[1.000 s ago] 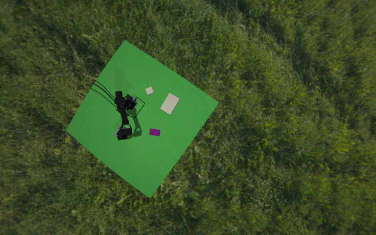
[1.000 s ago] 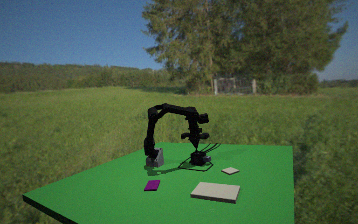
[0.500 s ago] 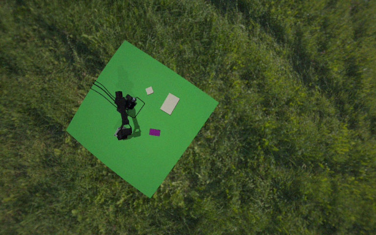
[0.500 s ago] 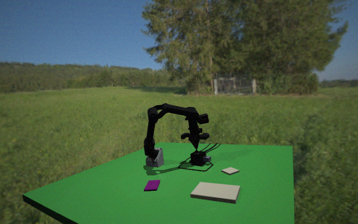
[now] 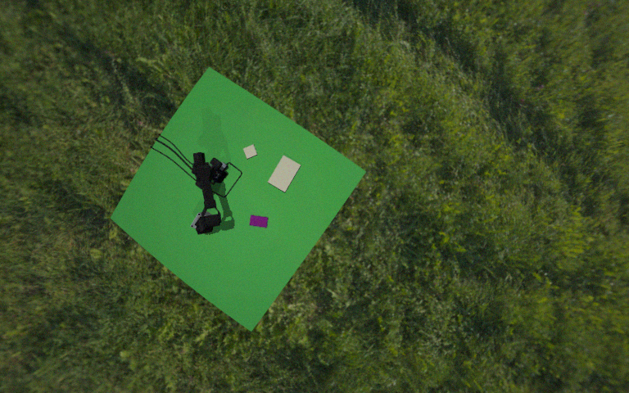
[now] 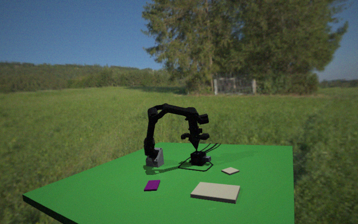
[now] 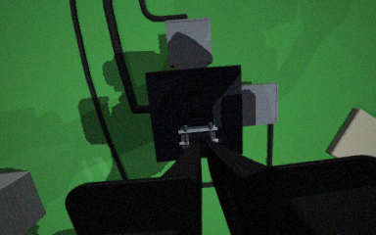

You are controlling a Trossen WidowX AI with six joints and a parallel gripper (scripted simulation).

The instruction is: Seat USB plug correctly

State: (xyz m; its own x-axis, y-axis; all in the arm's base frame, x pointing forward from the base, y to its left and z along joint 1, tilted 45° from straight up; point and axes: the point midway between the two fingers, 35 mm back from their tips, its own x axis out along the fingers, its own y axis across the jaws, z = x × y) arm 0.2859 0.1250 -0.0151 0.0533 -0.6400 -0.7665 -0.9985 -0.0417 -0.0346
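Now: the silver USB plug 2 cm below my gripper tip. From my gripper tip the other things lie so: purple flat block (37 cm to the right, 10 cm below, 8 cm behind); beige tile (24 cm ahead, 10 cm below, 6 cm to the right); beige slab (32 cm to the right, 26 cm ahead, 10 cm below).
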